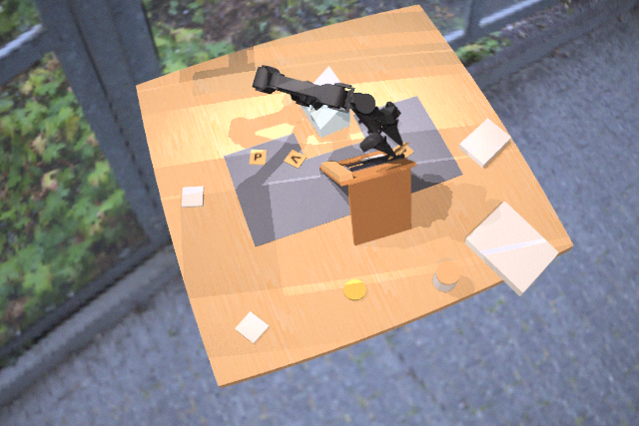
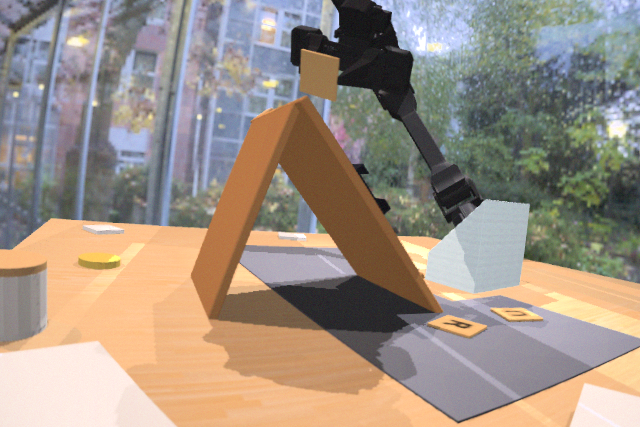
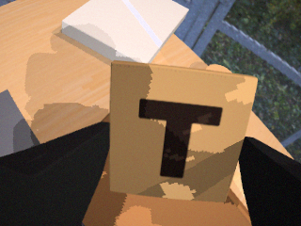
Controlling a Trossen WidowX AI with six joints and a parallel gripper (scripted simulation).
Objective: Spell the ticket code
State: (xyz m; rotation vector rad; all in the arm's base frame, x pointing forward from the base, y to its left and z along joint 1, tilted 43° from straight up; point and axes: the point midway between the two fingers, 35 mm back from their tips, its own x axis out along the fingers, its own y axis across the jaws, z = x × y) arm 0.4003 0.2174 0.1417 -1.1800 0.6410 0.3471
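My gripper tip is now 13 cm past the white ticket, 1 cm to the left of it and 22 cm above it. Also, from my gripper tip: t tile: right at my gripper tip; grey mat: 24 cm behind, 8 cm to the right, 30 cm below.
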